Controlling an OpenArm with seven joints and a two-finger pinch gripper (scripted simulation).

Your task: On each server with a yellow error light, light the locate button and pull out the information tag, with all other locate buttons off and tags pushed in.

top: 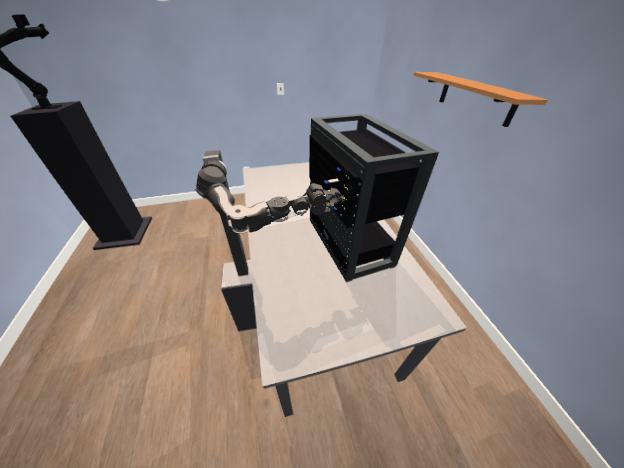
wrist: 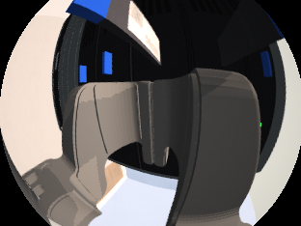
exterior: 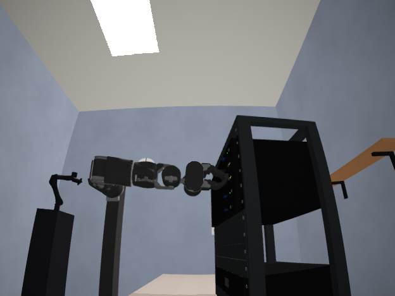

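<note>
The locate button lies 40 mm above my hand and 10 mm ahead of it. The rest, counted from my hand: information tag: 50 mm to the left, 40 mm above, 10 mm behind.
</note>
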